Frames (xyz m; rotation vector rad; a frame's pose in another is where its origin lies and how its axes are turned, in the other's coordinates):
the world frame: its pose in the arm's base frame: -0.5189 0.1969 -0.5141 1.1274 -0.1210 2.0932
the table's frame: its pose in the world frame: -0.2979 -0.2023 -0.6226 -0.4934 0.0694 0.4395
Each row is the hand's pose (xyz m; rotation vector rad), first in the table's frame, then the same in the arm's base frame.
Working: the table's frame: its pose in the arm's base frame: -0.7125 0.4255 -1.1680 0.7703 -0.8688 2.2901

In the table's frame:
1: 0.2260 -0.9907 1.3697 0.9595 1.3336 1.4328
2: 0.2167 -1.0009 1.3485 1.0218 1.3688 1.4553
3: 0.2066 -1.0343 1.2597 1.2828 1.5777 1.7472
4: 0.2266 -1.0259 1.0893 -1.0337 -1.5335 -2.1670
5: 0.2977 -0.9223 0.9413 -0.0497 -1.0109 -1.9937
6: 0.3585 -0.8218 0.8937 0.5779 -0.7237 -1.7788
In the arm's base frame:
1: 0.2226 0.1324 0.2279 1.0851 -0.4493 -2.2343
2: 0.2291 0.1513 0.2124 1.1025 -0.5201 -2.1793
3: 0.2310 0.2330 0.1632 1.2459 -0.7599 -1.7269
4: 0.1593 0.3561 0.0672 1.4746 -0.6649 -0.8247
5: -0.0038 0.4183 -0.0177 1.6326 -0.0975 0.0535
6: -0.1270 0.4074 -0.0457 1.6681 0.3725 0.5509

